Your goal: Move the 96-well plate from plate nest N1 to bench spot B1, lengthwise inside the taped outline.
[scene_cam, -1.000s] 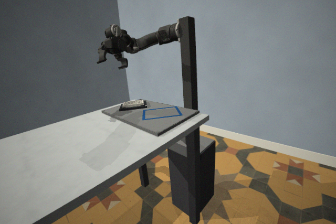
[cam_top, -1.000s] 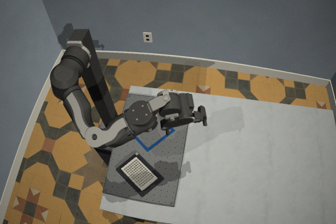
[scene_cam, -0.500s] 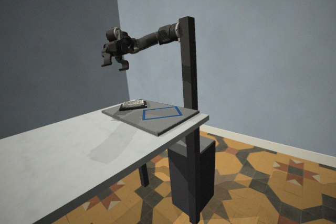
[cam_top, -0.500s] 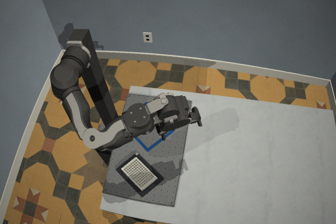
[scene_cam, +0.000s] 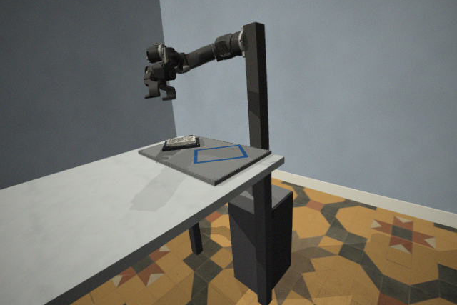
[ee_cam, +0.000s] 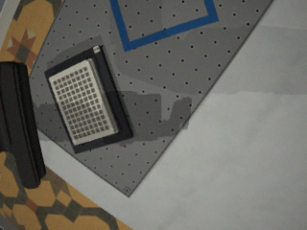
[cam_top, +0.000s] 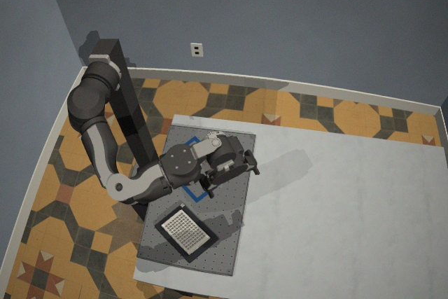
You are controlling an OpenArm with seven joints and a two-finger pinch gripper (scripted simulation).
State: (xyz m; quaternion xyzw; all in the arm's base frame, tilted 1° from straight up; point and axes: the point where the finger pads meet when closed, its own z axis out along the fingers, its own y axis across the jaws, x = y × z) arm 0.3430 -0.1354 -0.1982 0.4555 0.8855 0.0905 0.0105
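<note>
Now: hand 120 mm past the white 96-well plate, 110 mm to the left of it and 200 mm above it. From my hand the other things lie so: black plate nest (120 mm behind, 110 mm to the right, 220 mm below).
</note>
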